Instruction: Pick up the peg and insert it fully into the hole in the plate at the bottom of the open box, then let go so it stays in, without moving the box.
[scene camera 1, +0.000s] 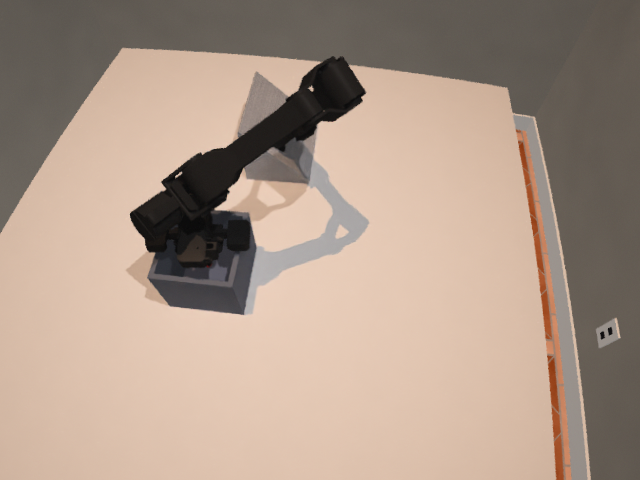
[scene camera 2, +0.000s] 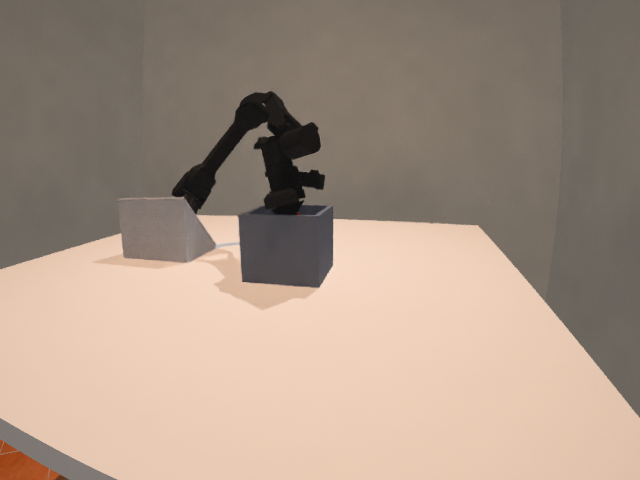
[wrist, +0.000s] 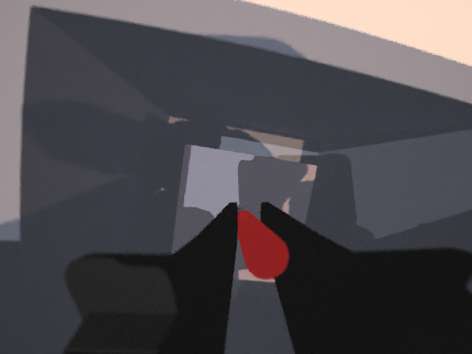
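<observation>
There's a dark blue-grey box (scene camera 2: 294, 250) (scene camera 1: 166, 274) (wrist: 104, 104) here, and I can see a red peg (wrist: 266, 255) as well. I'm also seeing a pale plate (wrist: 211, 178), though scene camera 2 does not show the plate, which is hidden by the dark blue-grey box. And my gripper (scene camera 1: 205, 265) (wrist: 248, 209) is there for me to see too.
</observation>
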